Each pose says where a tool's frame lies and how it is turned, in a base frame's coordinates. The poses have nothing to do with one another.
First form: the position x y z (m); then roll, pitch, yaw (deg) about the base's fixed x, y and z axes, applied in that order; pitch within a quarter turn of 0, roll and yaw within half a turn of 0.
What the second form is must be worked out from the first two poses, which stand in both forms.
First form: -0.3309, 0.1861, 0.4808, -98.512, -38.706, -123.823
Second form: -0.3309, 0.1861, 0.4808, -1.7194, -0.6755, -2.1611
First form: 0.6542, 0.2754, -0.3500, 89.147, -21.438, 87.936
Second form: 0.6542, 0.2754, -0.3500, 1.5559, -0.3742, 1.5348
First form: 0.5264, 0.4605, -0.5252, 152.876, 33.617, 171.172
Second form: 0.5264, 0.4605, -0.5252, 2.6682, 0.5867, 2.9875
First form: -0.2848, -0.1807, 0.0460, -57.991, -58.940, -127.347
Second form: -0.2848, -0.1807, 0.0460, -1.0121, -1.0287, -2.2226
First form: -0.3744, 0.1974, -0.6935, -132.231, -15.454, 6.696
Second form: -0.3744, 0.1974, -0.6935, -2.3079, -0.2697, 0.1169
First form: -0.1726, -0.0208, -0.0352, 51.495, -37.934, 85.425
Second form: -0.1726, -0.0208, -0.0352, 0.8988, -0.6621, 1.4909
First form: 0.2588, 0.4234, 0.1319, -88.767, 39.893, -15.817
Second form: 0.2588, 0.4234, 0.1319, -1.5493, 0.6963, -0.2761
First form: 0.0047, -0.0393, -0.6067, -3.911, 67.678, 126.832
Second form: 0.0047, -0.0393, -0.6067, -0.0683, 1.1812, 2.2136
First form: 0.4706, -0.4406, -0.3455, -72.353, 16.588, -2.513
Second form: 0.4706, -0.4406, -0.3455, -1.2628, 0.2895, -0.0439
